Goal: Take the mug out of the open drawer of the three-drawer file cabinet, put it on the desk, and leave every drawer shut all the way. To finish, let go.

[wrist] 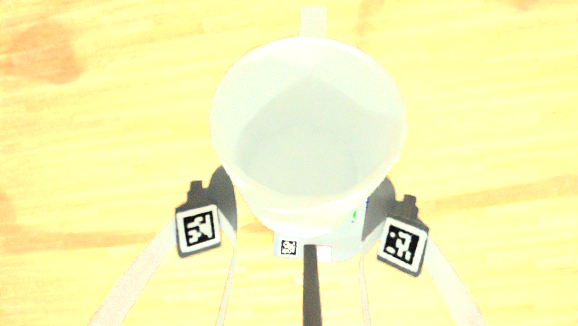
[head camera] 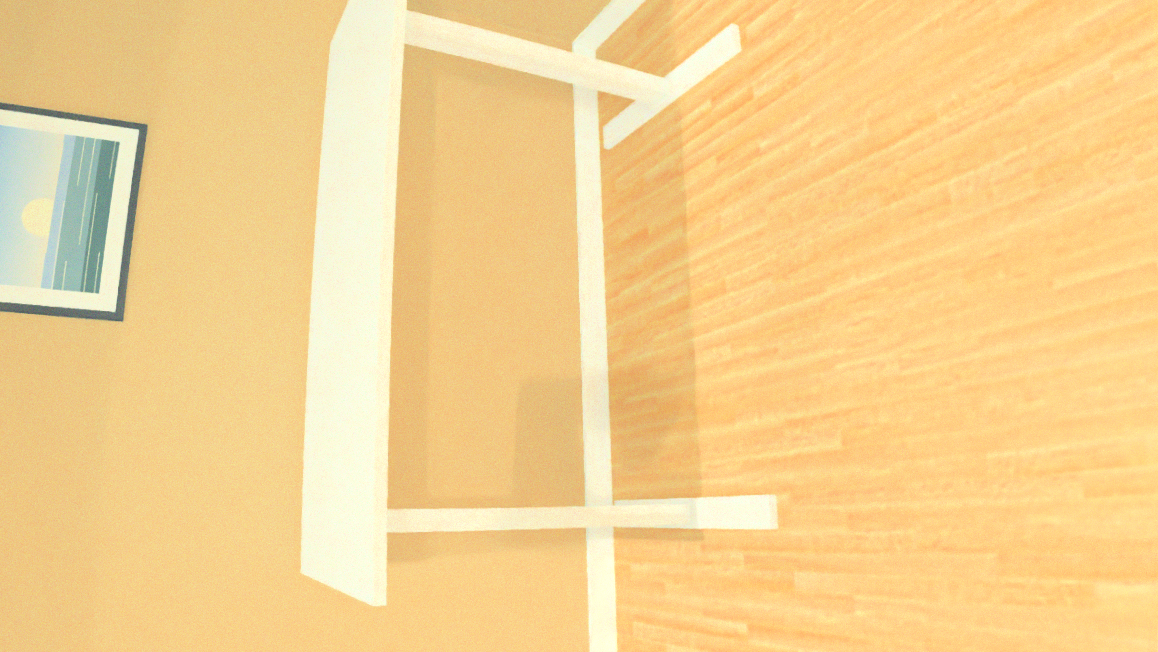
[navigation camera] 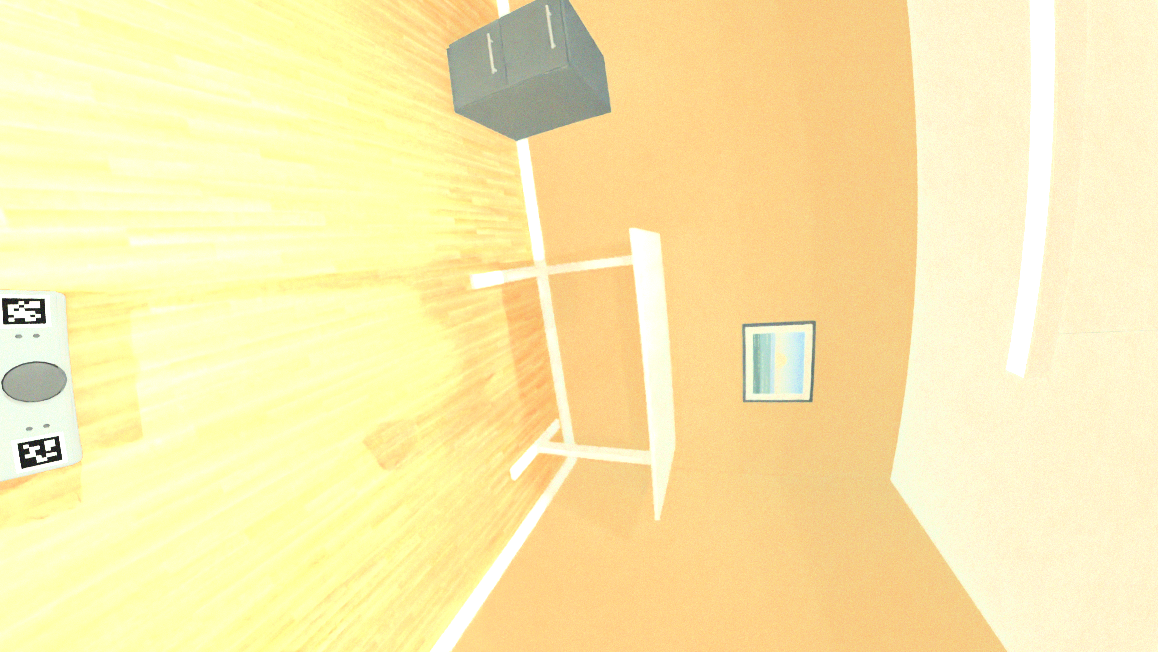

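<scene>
A pale white mug [wrist: 307, 120] is upright between the fingertips in the wrist view, seen from above into its open top, handle pointing to the top of the view. My gripper [wrist: 301, 191] is shut on the mug and holds it above the wooden floor. The white desk [head camera: 350, 307] [navigation camera: 658, 364] stands against the wall; its top is seen at a steep slant, the pictures being turned sideways. The mug and gripper do not show in the head and navigation views. The three-drawer file cabinet and its drawers cannot be made out in these views.
A dark grey cabinet [navigation camera: 528, 76] with two bar handles stands along the same wall as the desk. The desk's feet [head camera: 733, 512] [navigation camera: 487, 280] reach out over the floor. A framed picture [head camera: 85, 214] [navigation camera: 778, 362] hangs above the desk. Part of my base [navigation camera: 36, 417] shows at the left edge.
</scene>
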